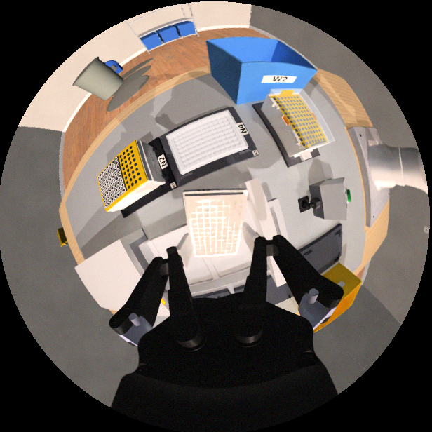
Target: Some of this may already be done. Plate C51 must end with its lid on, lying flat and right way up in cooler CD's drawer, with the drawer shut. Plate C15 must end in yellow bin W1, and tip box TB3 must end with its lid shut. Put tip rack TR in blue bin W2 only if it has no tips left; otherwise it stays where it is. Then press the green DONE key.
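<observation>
My gripper [216, 235] is shut on a pale, lidded plate [215, 222], held flat between the fingertips over the white drawer [227, 269]. Its label does not show, and I cannot tell whether it touches the drawer floor. The drawer is open beside the white cooler body [107, 275] at the left. A white plate [207, 142] lies on nest N4. A yellow-topped tip rack [122, 175] on N2 has tips or filled holes in its left half and dark holes in its right. A tip box [300, 122] has a clear lid; whether it is shut is unclear. The green key [348, 195] is at the right.
Blue bin W2 [231, 75] stands at the back, behind the tip box. A yellow bin [345, 287] is at the lower right, partly behind the gripper's right linkage. A dark nest [325, 248] lies near it. The grey key housing [327, 199] stands right of the drawer.
</observation>
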